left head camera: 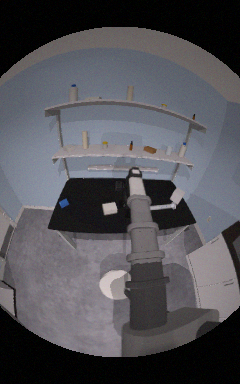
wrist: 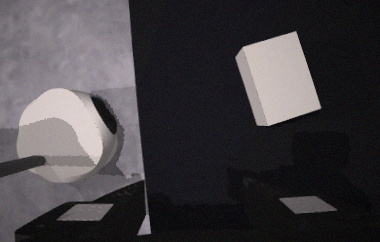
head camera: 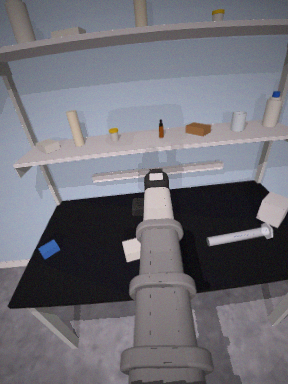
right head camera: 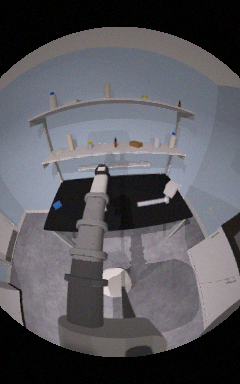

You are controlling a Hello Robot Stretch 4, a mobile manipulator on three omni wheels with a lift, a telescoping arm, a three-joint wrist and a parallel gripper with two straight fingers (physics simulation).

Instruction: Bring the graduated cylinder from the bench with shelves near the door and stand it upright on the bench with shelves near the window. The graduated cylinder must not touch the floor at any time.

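Frame: origin at the robot's base, x up, y back, z right, level; millimetres.
Seen in the pictures: gripper, fingertip midpoint: (left head camera: 124, 206) (wrist: 194, 196) (right head camera: 108, 203); robot's base, link origin: (left head camera: 115, 283) (right head camera: 114, 281).
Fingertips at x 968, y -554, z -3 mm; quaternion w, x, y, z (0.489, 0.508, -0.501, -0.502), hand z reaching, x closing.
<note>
Offsets run from my fingertips to a thing's top centre. "spot": to the spot under its first point. Level surfaces: height alone.
The graduated cylinder @[spot: dx -186, dy -165, dz +410 mm] (head camera: 240, 236) (left head camera: 162, 207) (right head camera: 152, 202) lies on its side on the black bench top @[dx -234 mm] (head camera: 90, 280) (left head camera: 75, 220) (right head camera: 150, 215) (wrist: 200, 50), its foot to the right near a white block. It does not show in the wrist view. My gripper (wrist: 194, 196) is open and empty, with its two fingers wide apart at the bottom of the wrist view. The arm reaches over the bench, to the left of the cylinder in the head view. The arm hides most of the gripper in the head views.
A white box @[dx -176, dy -135, dz -116 mm] (head camera: 131, 249) (left head camera: 109, 208) (wrist: 282, 80) lies left of the arm in the head view. A blue block @[dx -194, dy -152, dz -595 mm] (head camera: 49, 249) (left head camera: 64, 203) (right head camera: 57, 204) lies farther left. The white block @[dx -104, dy -331, dz +664 mm] (head camera: 273, 209) (left head camera: 177, 195) (right head camera: 171, 188) is at the right. Shelves with bottles and jars hang above.
</note>
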